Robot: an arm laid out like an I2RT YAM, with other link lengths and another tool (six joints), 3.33 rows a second.
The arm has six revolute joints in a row. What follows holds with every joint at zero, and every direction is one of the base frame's.
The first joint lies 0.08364 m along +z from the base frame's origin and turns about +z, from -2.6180 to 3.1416 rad.
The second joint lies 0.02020 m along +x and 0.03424 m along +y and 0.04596 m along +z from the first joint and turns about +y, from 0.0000 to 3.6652 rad.
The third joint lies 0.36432 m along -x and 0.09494 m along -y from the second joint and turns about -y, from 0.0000 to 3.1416 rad.
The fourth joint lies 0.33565 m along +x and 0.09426 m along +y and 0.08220 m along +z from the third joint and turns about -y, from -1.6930 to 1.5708 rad.
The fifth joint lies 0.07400 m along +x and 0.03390 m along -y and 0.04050 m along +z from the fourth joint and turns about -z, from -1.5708 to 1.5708 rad.
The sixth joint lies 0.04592 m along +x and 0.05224 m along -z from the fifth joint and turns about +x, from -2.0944 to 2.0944 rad.
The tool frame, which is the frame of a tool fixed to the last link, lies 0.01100 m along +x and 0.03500 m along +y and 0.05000 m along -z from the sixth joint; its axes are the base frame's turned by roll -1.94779, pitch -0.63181 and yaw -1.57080 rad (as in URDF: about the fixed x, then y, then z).
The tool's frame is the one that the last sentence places.
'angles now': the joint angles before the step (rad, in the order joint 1, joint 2, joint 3, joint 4, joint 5, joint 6). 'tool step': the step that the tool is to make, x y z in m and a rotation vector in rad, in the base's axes. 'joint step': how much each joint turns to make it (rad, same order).
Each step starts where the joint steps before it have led.
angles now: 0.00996 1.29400 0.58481 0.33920 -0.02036 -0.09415
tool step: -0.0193 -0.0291 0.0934 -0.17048 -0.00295 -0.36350
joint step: -0.01136 -0.18309 0.18092 -0.35584 0.38987 -0.03345
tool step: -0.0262 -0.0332 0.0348 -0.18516 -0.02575 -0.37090
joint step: -0.02031 -0.09124 0.03565 -0.05878 0.39165 -0.07298
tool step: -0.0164 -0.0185 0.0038 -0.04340 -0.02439 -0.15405
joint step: -0.04362 -0.04707 -0.02257 0.01328 0.11776 -0.01571
